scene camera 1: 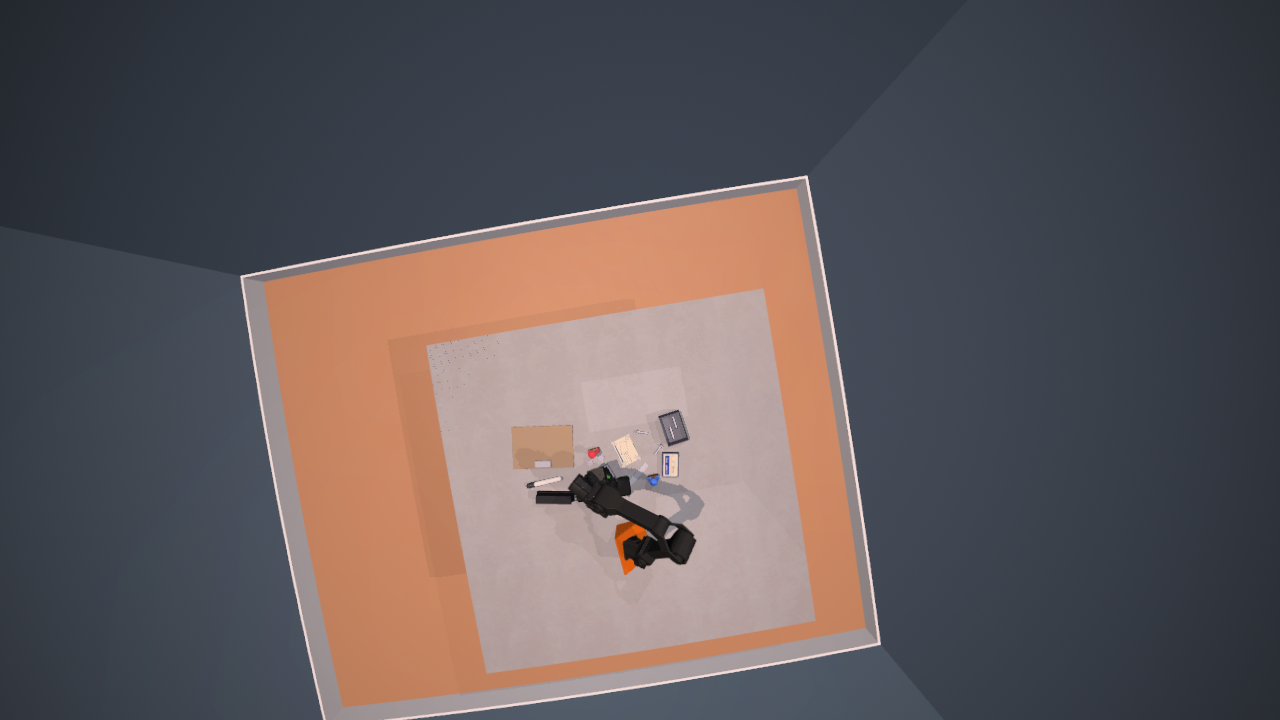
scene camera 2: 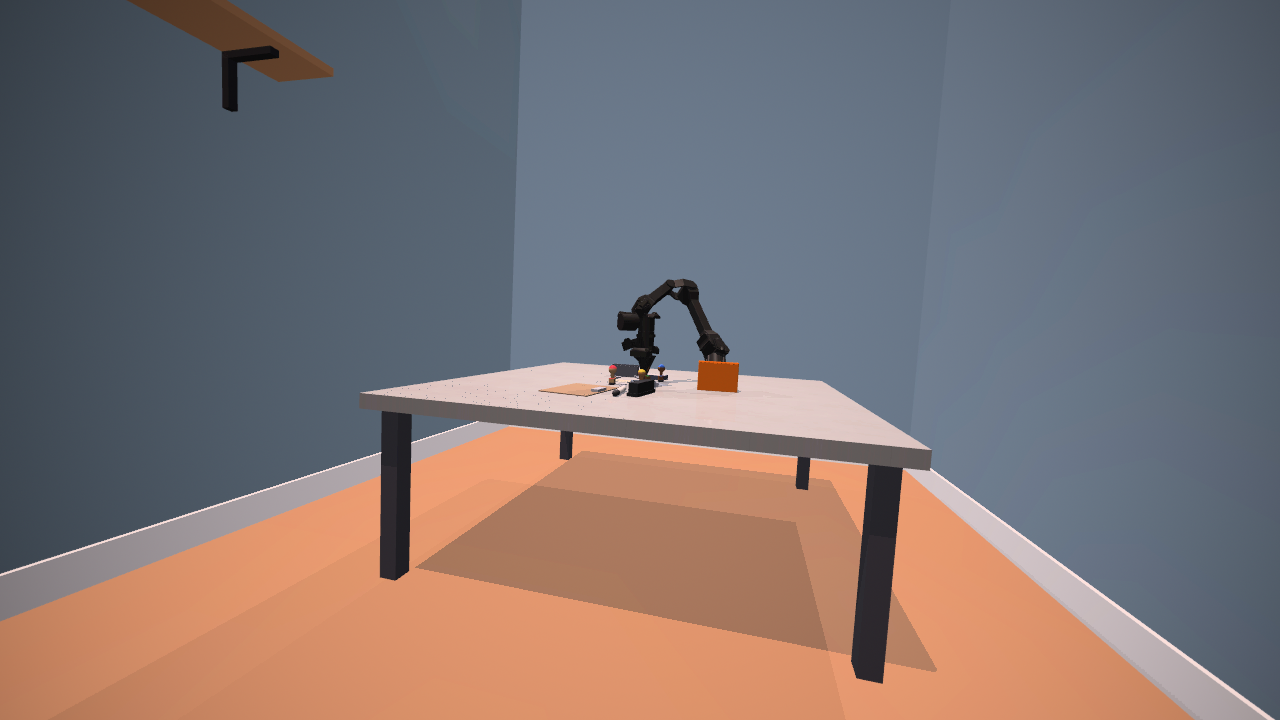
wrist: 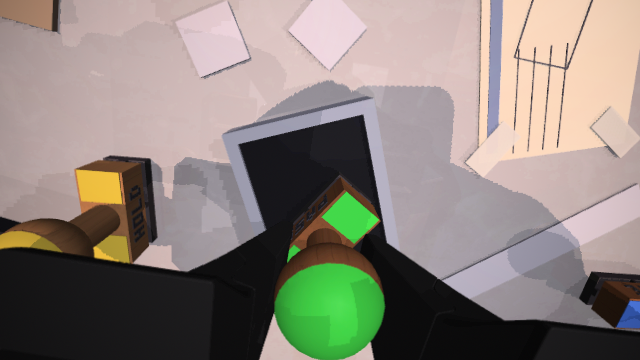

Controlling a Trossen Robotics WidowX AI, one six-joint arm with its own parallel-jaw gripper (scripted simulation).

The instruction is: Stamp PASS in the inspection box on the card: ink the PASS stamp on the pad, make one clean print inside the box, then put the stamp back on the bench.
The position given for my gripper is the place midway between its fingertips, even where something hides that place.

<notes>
In view: my gripper [scene camera 2: 644, 375], a pass stamp [wrist: 328, 293], a cardboard sheet [scene camera 1: 541, 446], a dark tray [scene camera 1: 672, 424], a cream card [wrist: 548, 84] and an ink pad [wrist: 280, 164].
My gripper is seen too in the wrist view [wrist: 326, 239]. The wrist view misses the dark tray: it is out of frame.
</notes>
